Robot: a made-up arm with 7 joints. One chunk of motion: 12 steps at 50 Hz.
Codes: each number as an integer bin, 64 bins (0 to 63) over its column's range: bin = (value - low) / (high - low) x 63, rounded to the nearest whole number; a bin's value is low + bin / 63 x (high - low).
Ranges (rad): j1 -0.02..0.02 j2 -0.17..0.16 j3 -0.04..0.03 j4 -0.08..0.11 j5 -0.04..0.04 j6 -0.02..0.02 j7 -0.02..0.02
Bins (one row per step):
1: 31 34 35 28 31 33 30
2: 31 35 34 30 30 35 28
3: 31 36 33 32 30 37 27
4: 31 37 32 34 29 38 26
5: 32 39 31 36 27 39 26
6: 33 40 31 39 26 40 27
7: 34 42 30 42 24 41 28
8: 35 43 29 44 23 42 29
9: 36 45 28 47 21 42 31
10: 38 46 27 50 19 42 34
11: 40 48 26 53 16 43 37
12: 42 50 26 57 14 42 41
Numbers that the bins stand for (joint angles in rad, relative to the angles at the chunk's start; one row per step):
1: -0.0003 0.0081 -0.0011 0.0044 -0.0006 0.0010 -0.0010
2: -0.0003 0.0133 -0.0022 0.0105 -0.0019 0.0022 -0.0022
3: -0.0003 0.0186 -0.0033 0.0165 -0.0019 0.0035 -0.0029
4: -0.0003 0.0238 -0.0044 0.0225 -0.0032 0.0041 -0.0035
5: 0.0003 0.0343 -0.0056 0.0286 -0.0057 0.0048 -0.0035
6: 0.0010 0.0395 -0.0056 0.0376 -0.0070 0.0054 -0.0029
7: 0.0016 0.0500 -0.0067 0.0467 -0.0095 0.0060 -0.0022
8: 0.0022 0.0552 -0.0078 0.0527 -0.0108 0.0067 -0.0016
9: 0.0029 0.0657 -0.0089 0.0617 -0.0133 0.0067 -0.0003
10: 0.0041 0.0710 -0.0100 0.0708 -0.0159 0.0067 0.0016
11: 0.0054 0.0814 -0.0111 0.0798 -0.0197 0.0073 0.0035
12: 0.0067 0.0919 -0.0111 0.0919 -0.0222 0.0067 0.0060

